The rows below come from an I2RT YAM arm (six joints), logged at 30 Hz.
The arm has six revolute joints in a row. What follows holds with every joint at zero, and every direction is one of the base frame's. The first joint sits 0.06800 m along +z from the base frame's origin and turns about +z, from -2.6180 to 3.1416 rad. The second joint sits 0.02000 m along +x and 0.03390 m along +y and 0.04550 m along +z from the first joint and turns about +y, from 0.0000 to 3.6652 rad. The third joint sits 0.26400 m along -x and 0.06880 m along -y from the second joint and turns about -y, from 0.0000 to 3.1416 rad. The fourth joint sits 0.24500 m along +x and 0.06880 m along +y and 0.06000 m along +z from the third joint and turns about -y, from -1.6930 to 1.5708 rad. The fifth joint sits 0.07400 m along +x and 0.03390 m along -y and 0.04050 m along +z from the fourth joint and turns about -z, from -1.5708 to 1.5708 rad. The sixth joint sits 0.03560 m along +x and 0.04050 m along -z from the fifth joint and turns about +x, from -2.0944 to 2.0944 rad. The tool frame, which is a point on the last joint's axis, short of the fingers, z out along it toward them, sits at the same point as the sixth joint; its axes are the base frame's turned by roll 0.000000, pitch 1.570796 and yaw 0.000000 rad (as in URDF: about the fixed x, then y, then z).
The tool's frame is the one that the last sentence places.
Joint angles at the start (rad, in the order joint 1, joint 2, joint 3, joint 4, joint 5, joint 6):
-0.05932, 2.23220, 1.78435, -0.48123, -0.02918, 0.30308
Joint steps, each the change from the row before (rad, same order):
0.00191, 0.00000, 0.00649, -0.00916, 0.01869, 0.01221
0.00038, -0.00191, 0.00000, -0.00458, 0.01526, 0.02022
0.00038, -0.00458, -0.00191, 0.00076, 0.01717, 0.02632
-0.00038, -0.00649, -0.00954, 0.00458, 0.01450, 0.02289
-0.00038, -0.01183, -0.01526, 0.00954, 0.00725, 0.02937
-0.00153, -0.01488, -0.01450, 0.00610, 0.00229, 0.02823
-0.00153, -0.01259, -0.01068, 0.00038, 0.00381, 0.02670
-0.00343, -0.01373, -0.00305, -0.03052, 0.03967, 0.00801
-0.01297, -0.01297, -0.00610, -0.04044, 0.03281, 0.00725
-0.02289, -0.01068, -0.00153, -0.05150, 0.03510, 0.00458
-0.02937, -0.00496, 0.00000, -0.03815, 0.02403, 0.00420
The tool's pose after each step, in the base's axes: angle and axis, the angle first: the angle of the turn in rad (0 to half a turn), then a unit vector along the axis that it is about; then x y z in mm. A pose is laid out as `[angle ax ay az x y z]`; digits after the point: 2 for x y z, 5 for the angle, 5 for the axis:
[2.50939 0.18336 0.98189 0.04769 493.88 -28.01 183.45]
[2.51093 0.19560 0.97973 0.04331 493.33 -28.33 184.06]
[2.50619 0.21111 0.97667 0.03948 492.77 -28.73 185.69]
[2.50332 0.22484 0.97372 0.03617 491.35 -29.35 186.09]
[2.49720 0.24052 0.96990 0.03799 489.18 -29.67 187.52]
[2.49150 0.25534 0.96594 0.04200 486.54 -30.35 190.36]
[2.48964 0.26957 0.96195 0.04463 484.07 -31.08 192.91]
[2.50152 0.28128 0.95933 0.02374 479.62 -33.88 196.37]
[2.52805 0.29514 0.95545 0.00294 473.48 -40.82 197.95]
[2.56333 0.31164 0.94995 -0.02171 466.41 -52.29 199.36]
[2.59261 0.32910 0.94342 -0.04056 460.54 -66.28 199.55]

